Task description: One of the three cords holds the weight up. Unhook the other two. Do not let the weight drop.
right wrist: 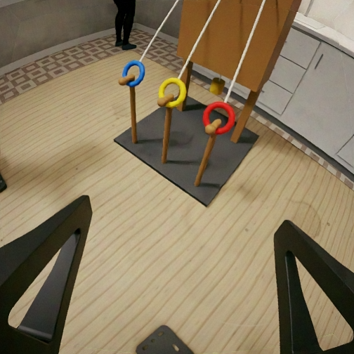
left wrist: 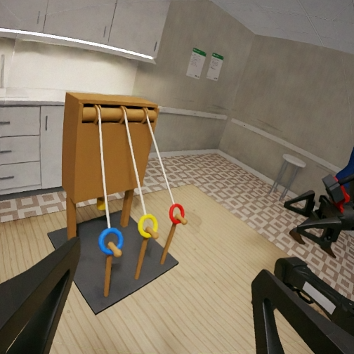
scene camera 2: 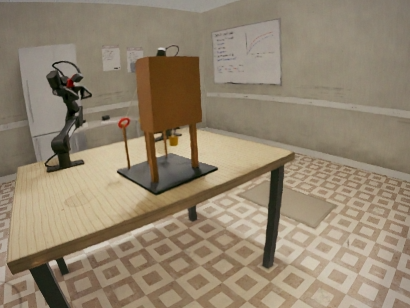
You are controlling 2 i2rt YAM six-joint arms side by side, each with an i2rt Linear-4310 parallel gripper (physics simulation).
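White cords run from the bar of the brown box to a blue ring, a yellow ring and a red ring. Each ring is on its post's peg. The yellow weight hangs below the box; which cord bears it is hidden. My left gripper is open and empty, facing the rings. My right gripper is open and empty, apart from the rings, on the red ring's side.
The box stands on legs on a dark base plate, which lies on the wooden table. The right arm's base stands at the left of the table in scene camera 2.
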